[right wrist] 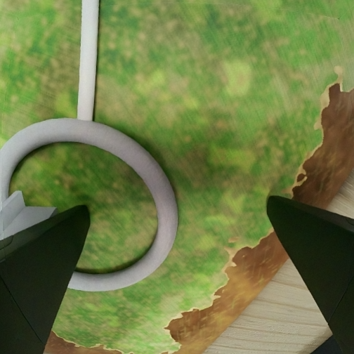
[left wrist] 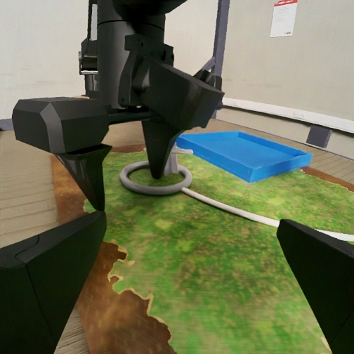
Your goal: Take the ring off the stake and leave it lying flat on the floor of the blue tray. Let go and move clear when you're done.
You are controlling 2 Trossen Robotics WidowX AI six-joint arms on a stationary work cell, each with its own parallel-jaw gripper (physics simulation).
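The grey ring (left wrist: pixel 156 190) (right wrist: pixel 167 210) lies low around the foot of the grey stake (left wrist: pixel 174 162) (right wrist: pixel 20 212), which has a crossbar and stands close to one side of the ring. A white cord (left wrist: pixel 230 209) (right wrist: pixel 89 60) runs from the ring. The blue tray (left wrist: pixel 280 168) stands behind and to the right in the left wrist view. My right gripper (left wrist: pixel 131 191) (right wrist: pixel 179 209) is open, one finger over the ring's opening and the other outside it, with the ring's side between them. My left gripper (left wrist: pixel 194 223) is open and empty, in front of the ring and away from it.
A green mat (left wrist: pixel 210 280) (right wrist: pixel 240 150) with a ragged brown border lies on the wooden table (right wrist: pixel 260 310). My right arm (left wrist: pixel 131 60) hangs over the ring and stake in the left wrist view. Walls and a dark post (left wrist: pixel 220 55) stand behind.
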